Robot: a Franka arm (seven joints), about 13 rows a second.
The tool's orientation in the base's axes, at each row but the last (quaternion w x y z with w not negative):
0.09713, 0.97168, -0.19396, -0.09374
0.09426, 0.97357, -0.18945, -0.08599
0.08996, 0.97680, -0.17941, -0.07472
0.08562, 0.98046, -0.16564, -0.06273
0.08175, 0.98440, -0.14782, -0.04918
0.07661, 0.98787, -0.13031, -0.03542
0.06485, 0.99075, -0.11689, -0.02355
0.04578, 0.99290, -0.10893, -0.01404
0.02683, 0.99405, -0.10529, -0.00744
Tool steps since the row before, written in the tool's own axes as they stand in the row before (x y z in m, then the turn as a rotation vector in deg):
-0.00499, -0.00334, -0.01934, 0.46, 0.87, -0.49
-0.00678, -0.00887, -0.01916, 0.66, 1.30, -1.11
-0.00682, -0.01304, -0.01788, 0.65, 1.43, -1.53
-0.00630, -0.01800, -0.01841, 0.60, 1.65, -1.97
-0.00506, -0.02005, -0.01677, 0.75, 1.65, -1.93
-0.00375, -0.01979, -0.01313, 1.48, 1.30, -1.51
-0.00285, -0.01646, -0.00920, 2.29, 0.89, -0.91
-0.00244, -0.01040, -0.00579, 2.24, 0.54, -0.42
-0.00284, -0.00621, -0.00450, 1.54, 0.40, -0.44
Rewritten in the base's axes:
0.00092, 0.00794, 0.01860, 0.21, -0.90, 0.60
0.00083, 0.01358, 0.01751, 0.37, -1.27, 1.27
0.00128, 0.01713, 0.01553, 0.39, -1.32, 1.70
0.00254, 0.02157, 0.01520, 0.34, -1.45, 2.18
0.00289, 0.02287, 0.01331, 0.48, -1.50, 2.13
0.00256, 0.02174, 0.00995, 1.23, -1.42, 1.62
0.00156, 0.01767, 0.00700, 2.08, -1.28, 0.95
0.00007, 0.01115, 0.00483, 2.09, -0.98, 0.43
-0.00139, 0.00689, 0.00418, 1.43, -0.69, 0.45

